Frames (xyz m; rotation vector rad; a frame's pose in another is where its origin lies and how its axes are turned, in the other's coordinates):
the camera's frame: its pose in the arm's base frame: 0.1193 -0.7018 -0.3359 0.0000 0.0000 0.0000
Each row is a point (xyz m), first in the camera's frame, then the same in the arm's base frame.
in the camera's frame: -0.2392 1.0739 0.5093
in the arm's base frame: -0.1199 0.3721 0.1734
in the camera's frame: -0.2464 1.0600 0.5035
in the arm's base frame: -0.1271 0.3582 0.1676
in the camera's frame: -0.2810 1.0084 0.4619
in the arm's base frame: -0.1617 0.3066 0.1260
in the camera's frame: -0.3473 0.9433 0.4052
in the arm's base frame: -0.2280 0.2415 0.0693
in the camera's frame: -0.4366 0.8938 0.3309
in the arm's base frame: -0.3173 0.1920 -0.0050
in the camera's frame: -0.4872 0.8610 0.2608
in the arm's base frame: -0.3679 0.1592 -0.0751
